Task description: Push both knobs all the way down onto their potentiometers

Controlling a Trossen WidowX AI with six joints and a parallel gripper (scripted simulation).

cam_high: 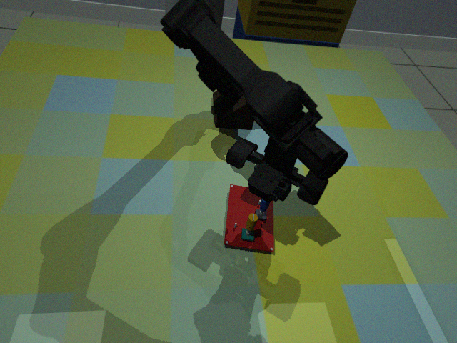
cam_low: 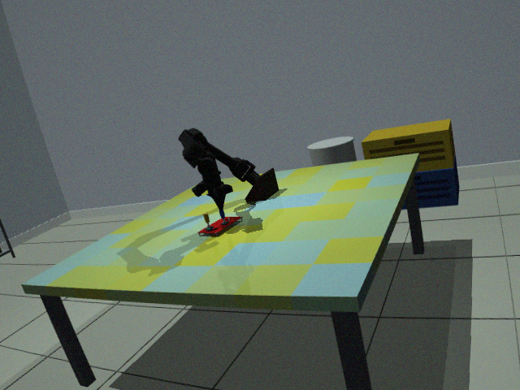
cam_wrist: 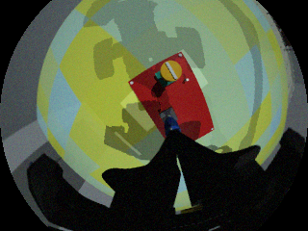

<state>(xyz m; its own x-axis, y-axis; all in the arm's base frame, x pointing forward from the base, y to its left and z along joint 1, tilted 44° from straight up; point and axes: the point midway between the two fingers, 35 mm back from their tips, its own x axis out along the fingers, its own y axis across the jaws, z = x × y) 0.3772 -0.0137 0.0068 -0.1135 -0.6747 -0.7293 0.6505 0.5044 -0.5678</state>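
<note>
Now: the blue knob 10 mm below my gripper tip. From my gripper tip the other things lie so: yellow knob: 50 mm ahead, 40 mm to the right.
</note>
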